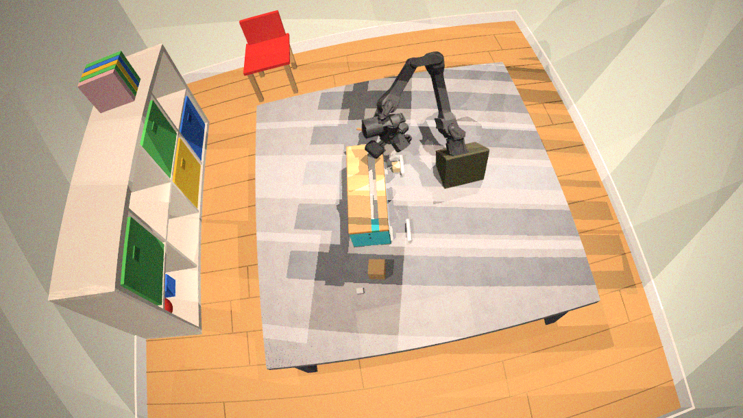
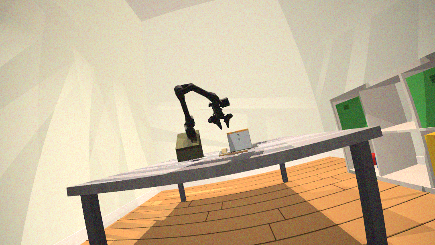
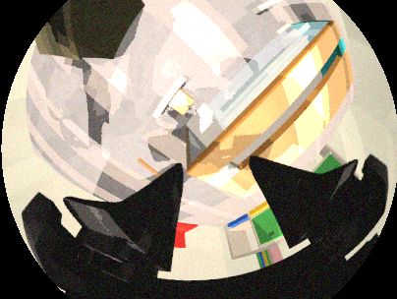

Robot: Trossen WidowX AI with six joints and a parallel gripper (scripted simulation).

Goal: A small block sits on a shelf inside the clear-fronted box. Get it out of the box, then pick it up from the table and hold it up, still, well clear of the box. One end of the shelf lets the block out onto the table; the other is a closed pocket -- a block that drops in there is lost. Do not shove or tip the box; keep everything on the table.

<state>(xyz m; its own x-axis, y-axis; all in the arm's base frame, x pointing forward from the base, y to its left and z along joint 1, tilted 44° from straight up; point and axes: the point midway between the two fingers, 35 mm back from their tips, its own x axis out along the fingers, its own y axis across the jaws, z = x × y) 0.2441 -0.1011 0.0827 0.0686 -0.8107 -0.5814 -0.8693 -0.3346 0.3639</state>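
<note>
My gripper tip is now 40 mm past the tan block, 10 mm to the right of it and 150 mm above it. Round my gripper tip: thin orange stick (20 mm behind, 220 mm to the right, 160 mm below); then long tan box (80 mm ahead, 120 mm to the left, 100 mm below); then brown cube (180 mm ahead, 410 mm to the left, 140 mm below).
</note>
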